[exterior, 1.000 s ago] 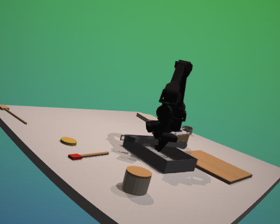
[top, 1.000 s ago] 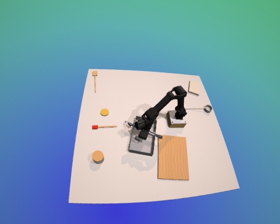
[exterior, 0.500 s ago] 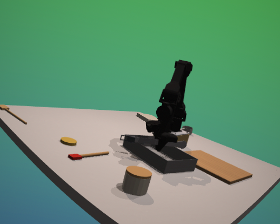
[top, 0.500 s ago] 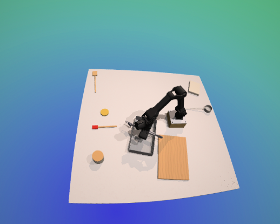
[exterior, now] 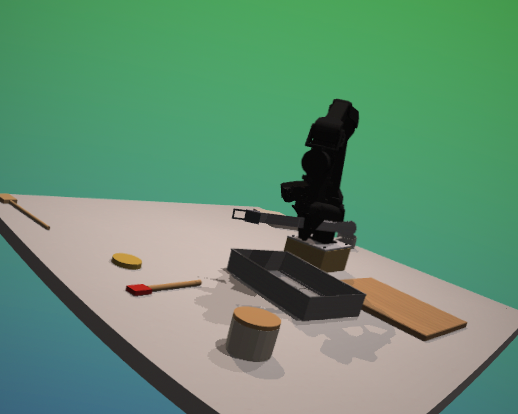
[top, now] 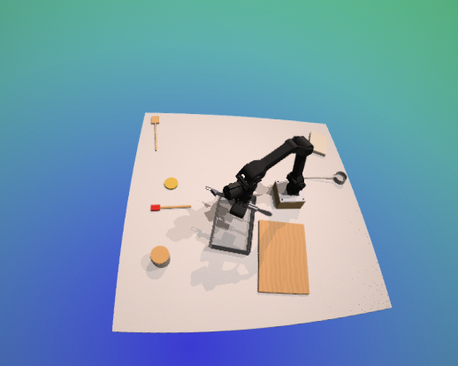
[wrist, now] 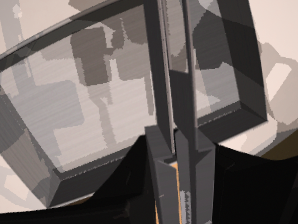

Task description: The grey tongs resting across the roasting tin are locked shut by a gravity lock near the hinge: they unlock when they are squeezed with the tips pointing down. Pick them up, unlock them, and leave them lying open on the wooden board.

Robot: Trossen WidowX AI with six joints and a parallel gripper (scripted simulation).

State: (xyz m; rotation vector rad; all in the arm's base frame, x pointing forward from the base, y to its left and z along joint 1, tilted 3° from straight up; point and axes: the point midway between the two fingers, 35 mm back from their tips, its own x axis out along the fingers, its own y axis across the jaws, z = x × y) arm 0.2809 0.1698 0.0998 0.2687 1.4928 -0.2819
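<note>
My gripper tip is now 23 cm past the wooden board, 17 cm to the right of it and 12 cm above it. From my gripper tip the other things lie so: yellow lock piece (8 cm ahead, 3 cm to the right, 4 cm above); then roasting tin (1 cm ahead, 2 cm to the left, 10 cm below); then red spatula (36 cm ahead, 3 cm to the right, 12 cm below).
</note>
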